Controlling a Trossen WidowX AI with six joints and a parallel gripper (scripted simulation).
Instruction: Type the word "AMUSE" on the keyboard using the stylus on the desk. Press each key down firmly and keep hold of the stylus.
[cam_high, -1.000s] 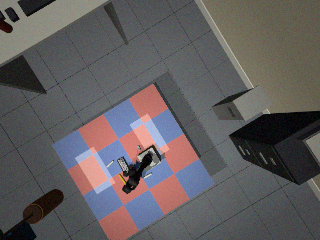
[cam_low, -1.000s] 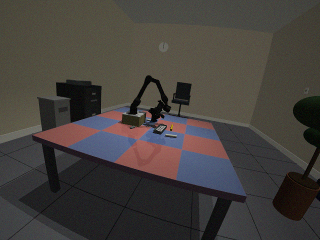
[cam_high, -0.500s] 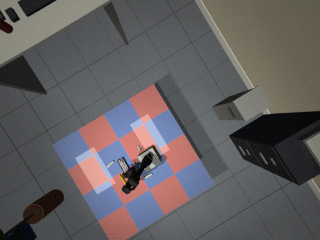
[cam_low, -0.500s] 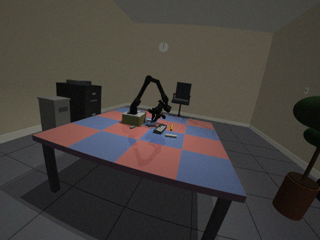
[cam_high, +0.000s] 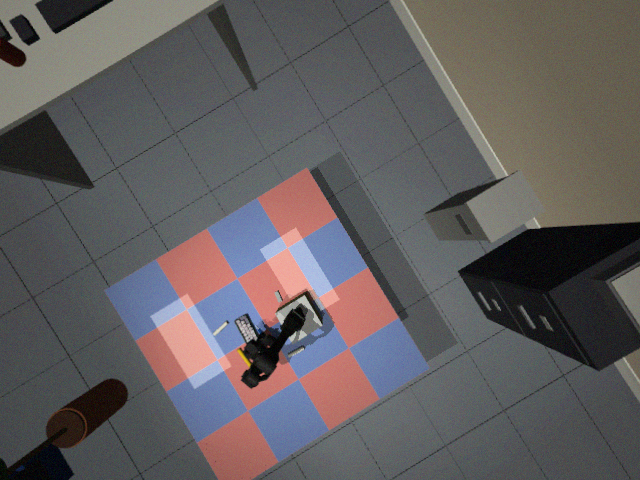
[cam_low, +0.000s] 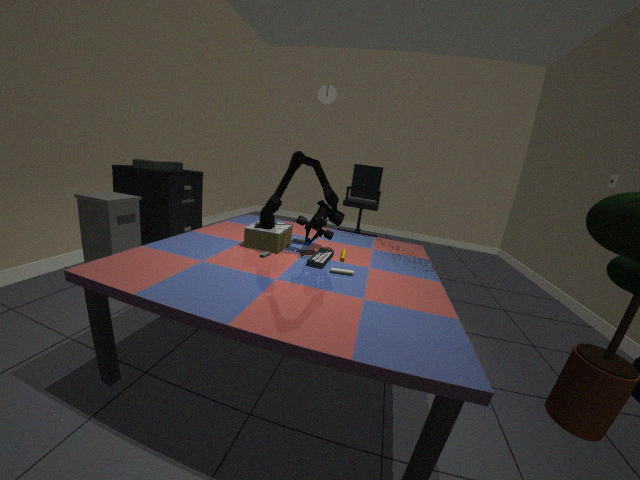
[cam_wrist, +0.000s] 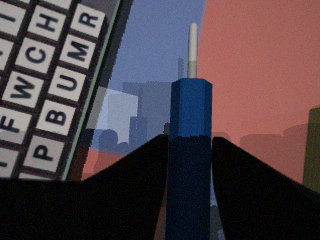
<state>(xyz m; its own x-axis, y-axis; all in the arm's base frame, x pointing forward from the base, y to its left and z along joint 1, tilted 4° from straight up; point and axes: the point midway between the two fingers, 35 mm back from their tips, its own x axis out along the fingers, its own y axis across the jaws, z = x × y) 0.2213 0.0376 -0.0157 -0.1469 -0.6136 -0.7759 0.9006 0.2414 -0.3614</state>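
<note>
My gripper tip is now 10 mm to the left of the blue stylus. Also, from my gripper tip: dark block 140 mm behind, 130 mm to the right, 60 mm below; yellow bar 150 mm ahead, 120 mm to the left, 50 mm below.
</note>
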